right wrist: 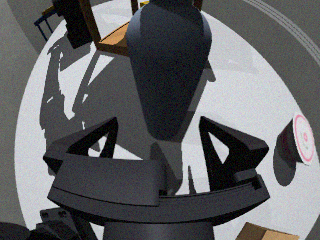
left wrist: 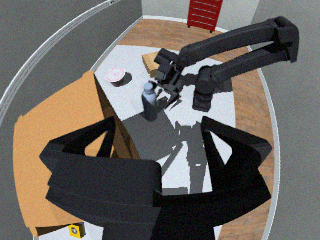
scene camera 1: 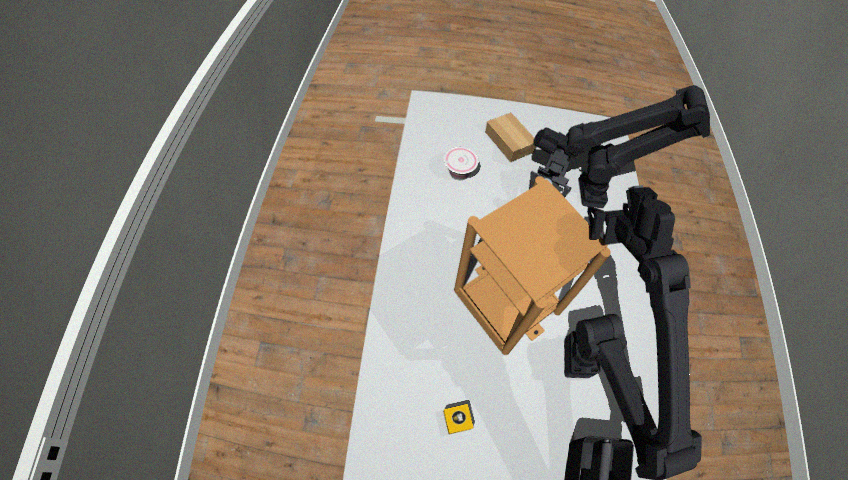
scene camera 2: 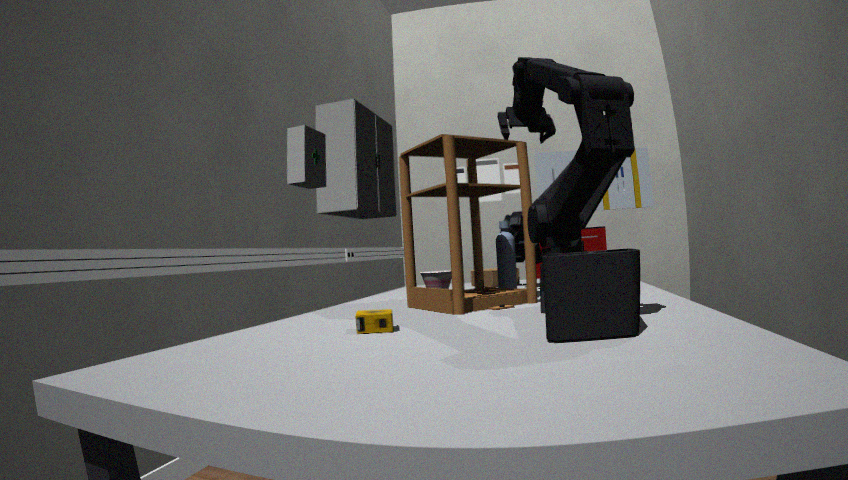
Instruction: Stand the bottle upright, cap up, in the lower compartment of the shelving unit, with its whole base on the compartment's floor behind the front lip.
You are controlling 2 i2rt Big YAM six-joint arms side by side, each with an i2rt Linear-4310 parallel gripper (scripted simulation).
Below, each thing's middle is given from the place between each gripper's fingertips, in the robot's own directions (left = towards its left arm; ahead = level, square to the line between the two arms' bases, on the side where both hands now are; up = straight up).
The wooden shelving unit [scene camera 1: 540, 239] is 320 mm to the left of my right hand, 110 mm above it and 50 mm ahead of it. From my right hand the other things lie so: yellow box-shaped object [scene camera 2: 369, 321] 690 mm to the left, 120 mm ahead, 60 mm below; wooden block [scene camera 1: 510, 136] 290 mm to the right, 130 mm ahead, 50 mm below; white-and-pink lidded bowl [scene camera 1: 460, 161] 280 mm ahead, 100 mm to the right, 40 mm below.
Now: left hand [scene camera 2: 523, 141] 210 mm above the wooden shelving unit, 140 mm short of it and 100 mm to the right of it. From my left hand the other things lie so: yellow box-shaped object 460 mm to the left, 390 mm below, 210 mm ahead; wooden block 510 mm to the right, 380 mm below, 230 mm ahead; white-and-pink lidded bowl 380 mm ahead, 360 mm below, 320 mm to the right.
